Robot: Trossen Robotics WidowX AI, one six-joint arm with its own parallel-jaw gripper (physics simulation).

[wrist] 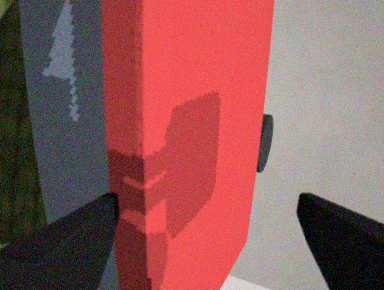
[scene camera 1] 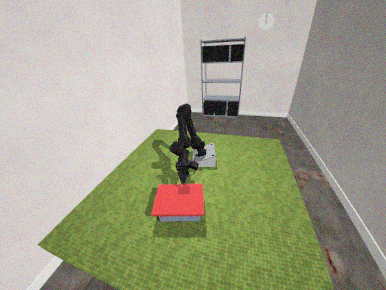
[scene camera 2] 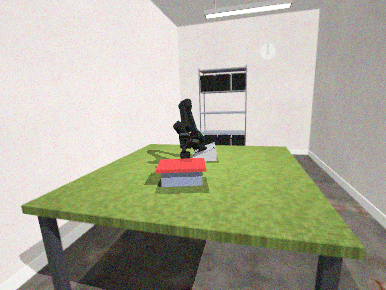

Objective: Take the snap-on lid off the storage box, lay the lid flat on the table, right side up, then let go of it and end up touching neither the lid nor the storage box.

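The red lid [scene camera 1: 178,200] [scene camera 2: 181,165] [wrist: 200,55] sits flat on top of the blue-grey storage box [scene camera 1: 180,218] [scene camera 2: 181,180] [wrist: 60,160], which stands on the table. My gripper [scene camera 1: 183,181] [scene camera 2: 185,156] [wrist: 209,203] is open, at the lid's far edge as the scene cameras see it. In the wrist view the left fingertip shows against the lid's darker side face, beside the box wall, and the right fingertip shows past the lid's top face. Nothing is held. Whether a finger touches the lid, I cannot tell.
The green table [scene camera 1: 250,210] [scene camera 2: 260,195] carries the box and, behind it, the arm on its light grey base [scene camera 1: 209,161] [scene camera 2: 210,153]. A metal shelf unit [scene camera 1: 202,80] [scene camera 2: 201,107] stands by the back wall. A dark disc [wrist: 266,142] shows beyond the lid in the wrist view.
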